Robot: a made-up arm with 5 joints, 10 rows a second.
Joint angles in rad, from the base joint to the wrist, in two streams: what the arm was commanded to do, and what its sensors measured. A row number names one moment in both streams.
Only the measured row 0 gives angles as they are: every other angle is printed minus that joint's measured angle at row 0.
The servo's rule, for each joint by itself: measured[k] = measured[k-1] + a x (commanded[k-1-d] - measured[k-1]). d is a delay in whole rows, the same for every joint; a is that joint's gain. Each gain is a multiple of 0.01, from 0.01 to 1. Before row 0 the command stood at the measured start. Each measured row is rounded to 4 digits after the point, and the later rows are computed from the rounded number. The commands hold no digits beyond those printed.
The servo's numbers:
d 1
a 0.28 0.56 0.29 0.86 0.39
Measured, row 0:
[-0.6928, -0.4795, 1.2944, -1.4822, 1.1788]
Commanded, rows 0 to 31:
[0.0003, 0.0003, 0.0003, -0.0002, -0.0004]
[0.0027, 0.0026, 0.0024, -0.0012, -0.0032]
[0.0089, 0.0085, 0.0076, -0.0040, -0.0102]
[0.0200, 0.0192, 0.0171, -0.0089, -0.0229]
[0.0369, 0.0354, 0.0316, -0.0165, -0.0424]
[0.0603, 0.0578, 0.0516, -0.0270, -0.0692]
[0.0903, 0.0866, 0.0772, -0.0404, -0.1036]
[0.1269, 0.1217, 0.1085, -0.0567, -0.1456]
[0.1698, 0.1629, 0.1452, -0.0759, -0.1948]
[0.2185, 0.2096, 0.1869, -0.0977, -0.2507]
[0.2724, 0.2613, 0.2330, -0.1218, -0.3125]
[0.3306, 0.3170, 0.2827, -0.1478, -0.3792]
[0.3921, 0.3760, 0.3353, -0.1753, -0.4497]
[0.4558, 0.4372, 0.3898, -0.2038, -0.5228]
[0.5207, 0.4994, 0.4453, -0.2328, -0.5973]
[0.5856, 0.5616, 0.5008, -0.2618, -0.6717]
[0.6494, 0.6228, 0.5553, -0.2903, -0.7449]
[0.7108, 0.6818, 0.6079, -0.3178, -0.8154]
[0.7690, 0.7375, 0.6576, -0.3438, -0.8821]
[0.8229, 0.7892, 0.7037, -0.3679, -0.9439]
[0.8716, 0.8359, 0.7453, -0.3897, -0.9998]
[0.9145, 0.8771, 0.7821, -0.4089, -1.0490]
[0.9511, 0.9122, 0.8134, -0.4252, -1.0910]
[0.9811, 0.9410, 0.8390, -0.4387, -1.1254]
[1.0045, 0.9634, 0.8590, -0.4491, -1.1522]
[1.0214, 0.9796, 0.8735, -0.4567, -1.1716]
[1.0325, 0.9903, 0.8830, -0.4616, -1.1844]
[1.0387, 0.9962, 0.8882, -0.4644, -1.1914]
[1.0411, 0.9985, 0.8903, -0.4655, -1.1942]
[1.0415, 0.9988, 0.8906, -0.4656, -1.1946]
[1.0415, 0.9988, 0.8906, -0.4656, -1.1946]
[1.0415, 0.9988, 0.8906, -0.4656, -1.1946]
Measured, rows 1 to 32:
[0.0000, 0.0000, 0.0000, 0.0000, 0.0000]
[0.0001, 0.0002, 0.0001, -0.0002, -0.0002]
[0.0008, 0.0015, 0.0008, -0.0011, -0.0014]
[0.0031, 0.0054, 0.0028, -0.0036, -0.0048]
[0.0078, 0.0131, 0.0069, -0.0082, -0.0119]
[0.0159, 0.0256, 0.0141, -0.0153, -0.0238]
[0.0283, 0.0436, 0.0250, -0.0254, -0.0415]
[0.0457, 0.0677, 0.0401, -0.0383, -0.0657]
[0.0684, 0.0979, 0.0599, -0.0541, -0.0969]
[0.0968, 0.1343, 0.0846, -0.0728, -0.1351]
[0.1309, 0.1765, 0.1143, -0.0942, -0.1802]
[0.1705, 0.2240, 0.1487, -0.1179, -0.2318]
[0.2153, 0.2761, 0.1876, -0.1436, -0.2893]
[0.2648, 0.3320, 0.2304, -0.1709, -0.3519]
[0.3183, 0.3909, 0.2766, -0.1992, -0.4186]
[0.3750, 0.4517, 0.3255, -0.2281, -0.4883]
[0.4340, 0.5132, 0.3763, -0.2571, -0.5598]
[0.4943, 0.5746, 0.4282, -0.2857, -0.6320]
[0.5549, 0.6346, 0.4803, -0.3133, -0.7035]
[0.6148, 0.6922, 0.5317, -0.3395, -0.7732]
[0.6731, 0.7465, 0.5816, -0.3639, -0.8398]
[0.7287, 0.7966, 0.6291, -0.3861, -0.9022]
[0.7807, 0.8417, 0.6735, -0.4057, -0.9595]
[0.8284, 0.8812, 0.7141, -0.4225, -1.0108]
[0.8712, 0.9147, 0.7503, -0.4364, -1.0555]
[0.9085, 0.9420, 0.7818, -0.4473, -1.0932]
[0.9401, 0.9631, 0.8084, -0.4554, -1.1238]
[0.9660, 0.9783, 0.8300, -0.4607, -1.1474]
[0.9864, 0.9883, 0.8469, -0.4639, -1.1646]
[1.0017, 0.9940, 0.8595, -0.4653, -1.1761]
[1.0128, 0.9967, 0.8685, -0.4656, -1.1833]
[1.0208, 0.9979, 0.8749, -0.4656, -1.1877]

